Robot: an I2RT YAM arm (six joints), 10 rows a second.
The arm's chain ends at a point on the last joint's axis. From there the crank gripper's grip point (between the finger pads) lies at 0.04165 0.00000 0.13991 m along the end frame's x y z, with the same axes.
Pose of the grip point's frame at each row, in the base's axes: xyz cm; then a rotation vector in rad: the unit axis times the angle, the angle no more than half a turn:
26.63 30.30 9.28 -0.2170 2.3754 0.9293
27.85 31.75 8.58 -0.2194 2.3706 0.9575
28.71 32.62 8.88 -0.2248 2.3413 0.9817
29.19 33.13 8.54 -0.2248 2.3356 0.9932
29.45 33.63 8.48 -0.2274 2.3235 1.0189
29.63 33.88 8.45 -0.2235 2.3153 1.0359
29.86 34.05 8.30 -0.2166 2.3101 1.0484
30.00 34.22 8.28 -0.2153 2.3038 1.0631
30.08 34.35 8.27 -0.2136 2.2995 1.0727
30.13 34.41 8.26 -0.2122 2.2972 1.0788
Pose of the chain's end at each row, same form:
23.71 20.77 19.94 -0.2170 2.3754 0.9293
25.07 21.99 19.07 -0.2194 2.3706 0.9575
25.79 22.60 19.08 -0.2248 2.3413 0.9817
26.29 23.00 18.65 -0.2248 2.3356 0.9932
26.61 23.28 18.38 -0.2274 2.3235 1.0189
26.80 23.39 18.20 -0.2235 2.3153 1.0359
27.03 23.45 17.93 -0.2166 2.3101 1.0484
27.20 23.50 17.79 -0.2153 2.3038 1.0631
27.29 23.56 17.69 -0.2136 2.2995 1.0727
27.36 23.57 17.63 -0.2122 2.2972 1.0788

